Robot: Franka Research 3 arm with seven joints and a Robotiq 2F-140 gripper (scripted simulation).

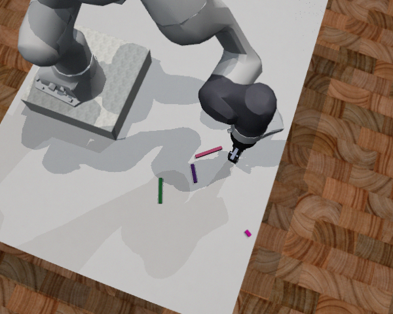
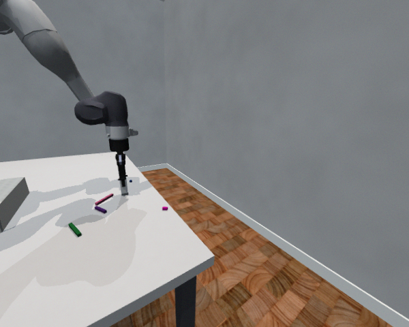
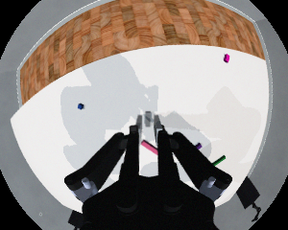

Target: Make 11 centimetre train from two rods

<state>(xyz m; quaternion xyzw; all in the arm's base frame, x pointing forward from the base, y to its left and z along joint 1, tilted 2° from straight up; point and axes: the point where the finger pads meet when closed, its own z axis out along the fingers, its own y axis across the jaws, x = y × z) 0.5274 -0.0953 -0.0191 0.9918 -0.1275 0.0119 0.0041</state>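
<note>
Right now the grey rod is 50 mm below my hand. From my hand the other things lie so: small blue rod: 140 mm to the left, 70 mm ahead, 50 mm below; then pink rod: 80 mm behind, 50 mm below; then purple rod: 110 mm behind, 80 mm to the right, 50 mm below.
</note>
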